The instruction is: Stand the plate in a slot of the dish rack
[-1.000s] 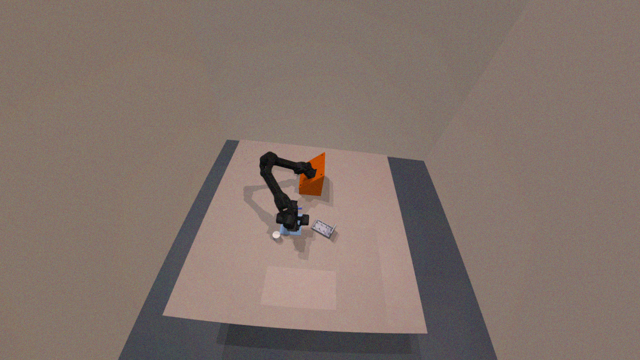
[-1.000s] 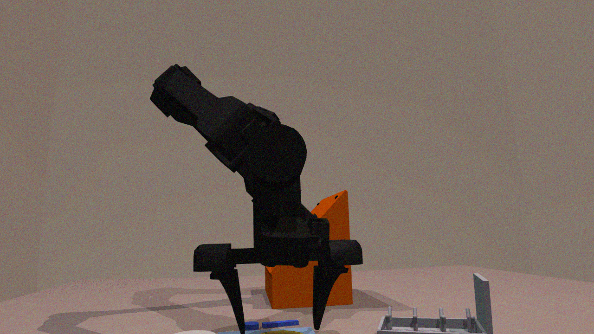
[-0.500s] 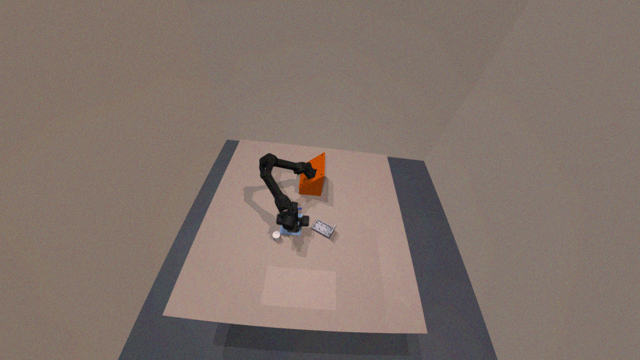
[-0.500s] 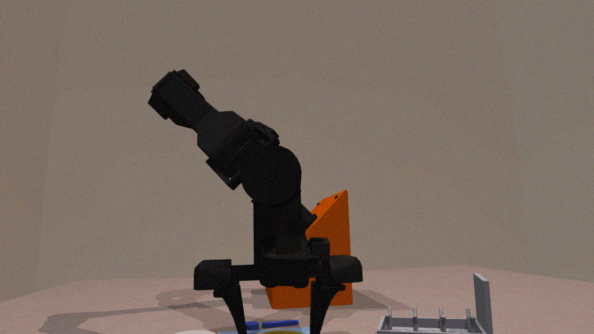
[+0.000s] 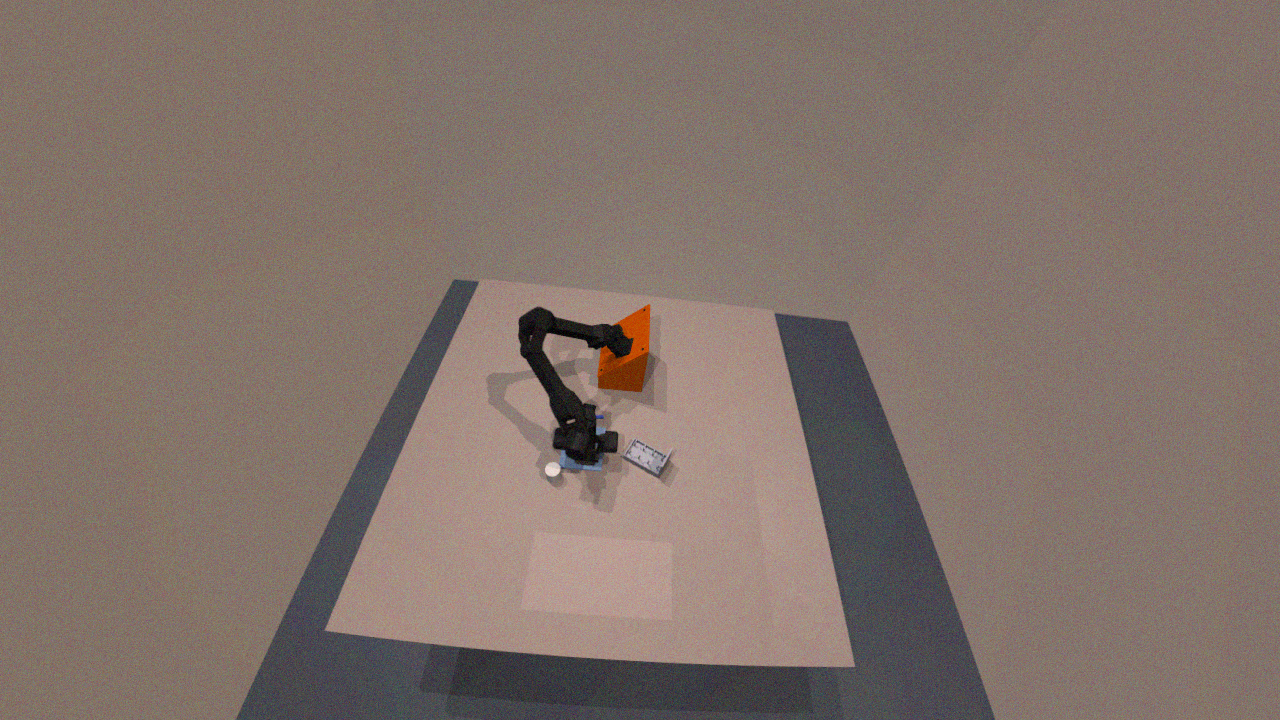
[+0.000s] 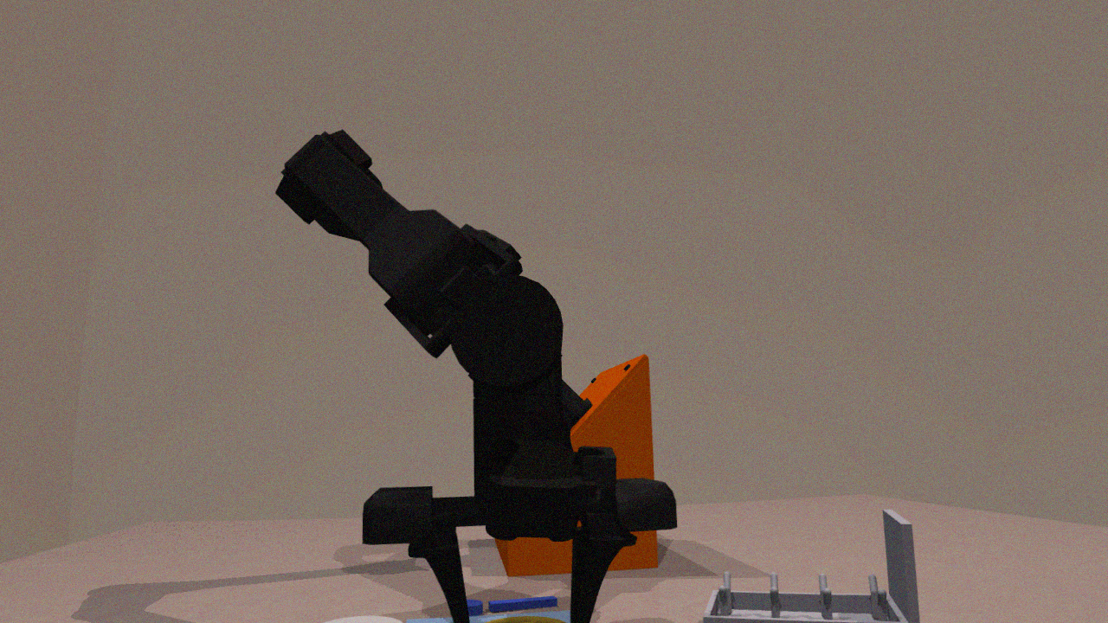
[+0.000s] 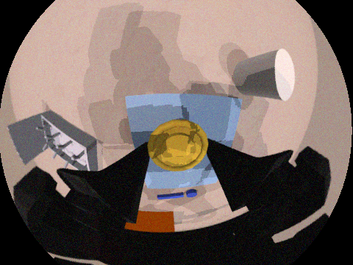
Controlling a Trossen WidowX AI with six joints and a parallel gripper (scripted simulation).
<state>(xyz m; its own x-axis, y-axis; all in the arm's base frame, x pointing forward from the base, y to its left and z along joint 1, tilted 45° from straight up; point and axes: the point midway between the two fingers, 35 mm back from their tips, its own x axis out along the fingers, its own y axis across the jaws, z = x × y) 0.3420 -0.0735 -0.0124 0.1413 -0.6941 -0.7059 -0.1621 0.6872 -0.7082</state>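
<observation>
The grey dish rack is 190 mm to the left of my gripper tip, 30 mm behind it and 20 mm above it. The rest, counted from my gripper tip: yellow plate 10 mm above; white cup 90 mm ahead, 80 mm to the right, 20 mm above; blue spoon 130 mm behind, 30 mm to the right.
</observation>
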